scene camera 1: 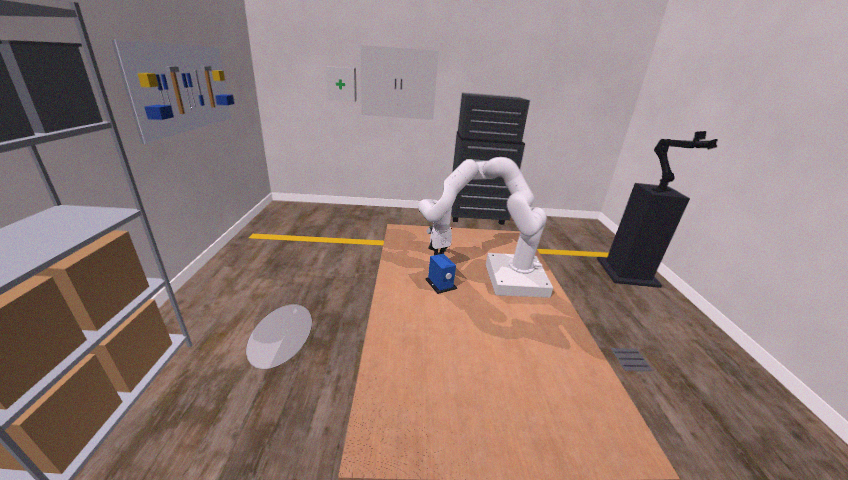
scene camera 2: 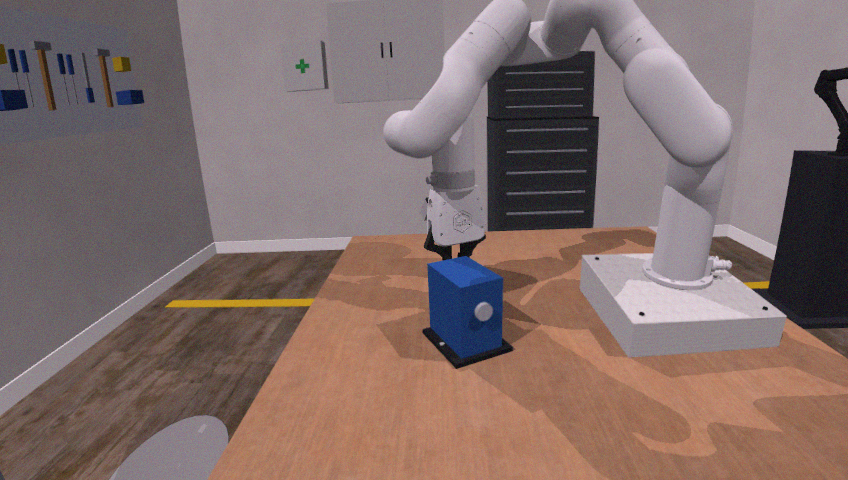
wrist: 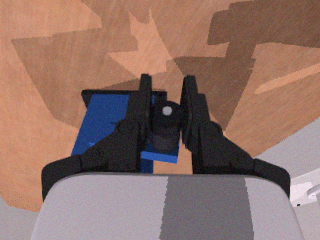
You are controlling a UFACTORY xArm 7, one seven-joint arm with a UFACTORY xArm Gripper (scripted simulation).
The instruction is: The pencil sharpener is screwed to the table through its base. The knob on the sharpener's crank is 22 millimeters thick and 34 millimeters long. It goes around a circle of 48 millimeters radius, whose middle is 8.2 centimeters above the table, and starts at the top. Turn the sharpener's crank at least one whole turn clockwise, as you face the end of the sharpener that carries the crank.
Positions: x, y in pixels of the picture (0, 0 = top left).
Labels:
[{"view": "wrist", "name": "my gripper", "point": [166, 90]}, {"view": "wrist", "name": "blue pencil sharpener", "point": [107, 106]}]

